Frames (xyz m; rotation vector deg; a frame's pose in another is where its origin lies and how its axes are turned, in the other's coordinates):
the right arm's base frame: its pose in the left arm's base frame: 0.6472 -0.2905 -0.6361 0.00 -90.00 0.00
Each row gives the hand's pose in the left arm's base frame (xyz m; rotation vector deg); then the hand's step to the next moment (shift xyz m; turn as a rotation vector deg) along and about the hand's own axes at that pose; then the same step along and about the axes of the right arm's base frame.
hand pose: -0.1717 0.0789 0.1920 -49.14 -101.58 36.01
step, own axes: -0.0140 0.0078 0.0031 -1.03 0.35 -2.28
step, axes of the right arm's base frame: -0.0149 -0.0064 -0.0022 -0.07 -0.56 -2.46
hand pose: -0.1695 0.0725 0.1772 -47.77 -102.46 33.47
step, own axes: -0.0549 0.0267 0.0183 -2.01 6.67 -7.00
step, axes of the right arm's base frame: -0.0585 -0.0251 -0.0024 -3.56 2.76 -8.79
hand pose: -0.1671 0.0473 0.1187 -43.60 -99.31 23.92
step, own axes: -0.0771 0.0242 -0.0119 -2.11 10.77 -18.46
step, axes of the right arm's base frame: -0.0671 -0.0359 -0.0295 -2.81 4.47 -20.82
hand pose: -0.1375 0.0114 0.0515 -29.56 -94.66 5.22
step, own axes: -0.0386 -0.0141 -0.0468 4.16 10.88 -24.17
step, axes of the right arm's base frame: -0.0232 -0.0384 -0.0432 3.84 5.62 -25.95
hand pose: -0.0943 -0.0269 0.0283 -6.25 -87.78 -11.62
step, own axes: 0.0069 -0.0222 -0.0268 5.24 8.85 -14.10
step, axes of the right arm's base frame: 0.0046 -0.0274 -0.0220 5.19 5.55 -15.71
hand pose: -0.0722 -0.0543 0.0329 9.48 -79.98 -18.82
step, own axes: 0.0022 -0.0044 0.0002 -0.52 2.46 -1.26
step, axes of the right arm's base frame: 0.0007 -0.0048 0.0005 0.05 2.39 -1.48
